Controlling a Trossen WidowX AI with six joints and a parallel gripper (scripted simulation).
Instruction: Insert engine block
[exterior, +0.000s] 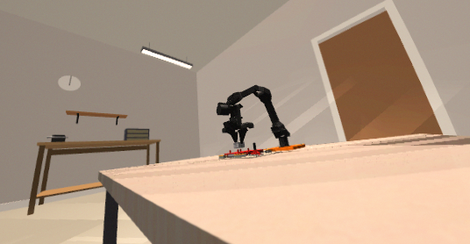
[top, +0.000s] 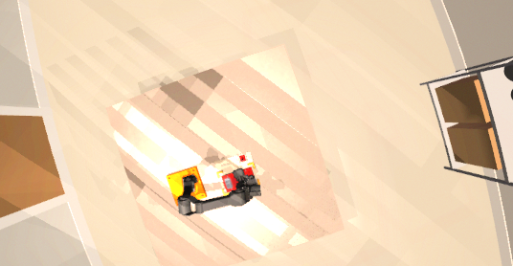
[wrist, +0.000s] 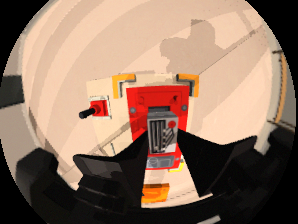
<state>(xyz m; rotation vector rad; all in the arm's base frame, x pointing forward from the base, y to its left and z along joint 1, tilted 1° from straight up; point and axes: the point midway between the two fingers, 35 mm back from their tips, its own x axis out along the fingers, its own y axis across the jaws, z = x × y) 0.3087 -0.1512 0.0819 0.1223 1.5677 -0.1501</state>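
Right now my gripper tip is 1 cm above the grey engine block.
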